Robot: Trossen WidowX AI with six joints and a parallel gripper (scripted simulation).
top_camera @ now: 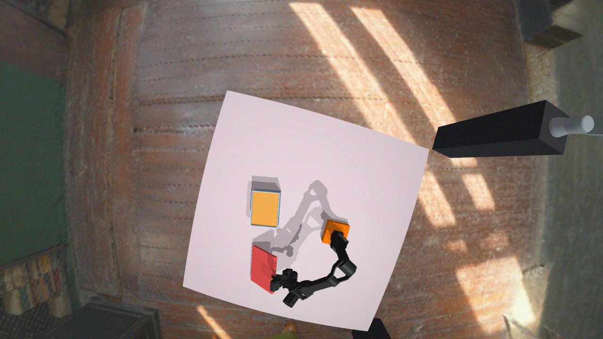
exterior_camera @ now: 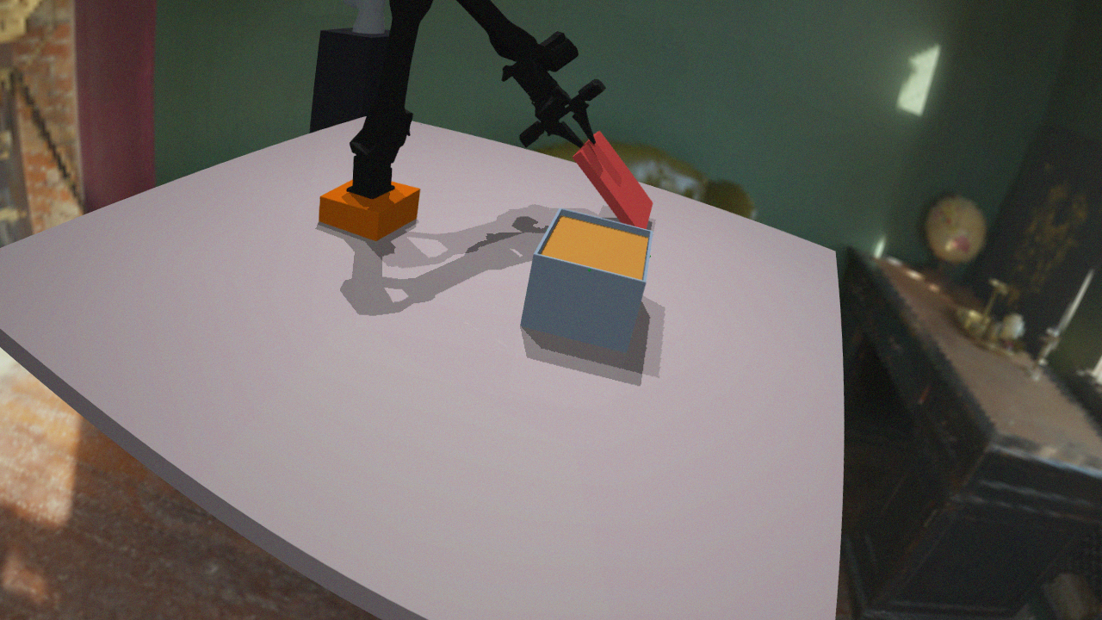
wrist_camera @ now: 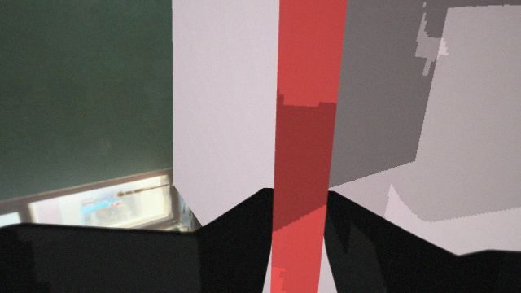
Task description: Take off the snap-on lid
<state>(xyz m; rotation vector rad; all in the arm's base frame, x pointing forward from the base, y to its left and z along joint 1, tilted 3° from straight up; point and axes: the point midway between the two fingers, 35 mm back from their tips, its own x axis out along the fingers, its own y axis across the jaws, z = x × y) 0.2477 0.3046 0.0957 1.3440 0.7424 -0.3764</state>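
Now: the red lid 60 mm ahead of my gripper tip, 10 mm to the left of it and 50 mm below it. Also, from my gripper tip: blue-grey storage box (160 mm ahead, 330 mm to the right, 90 mm below).
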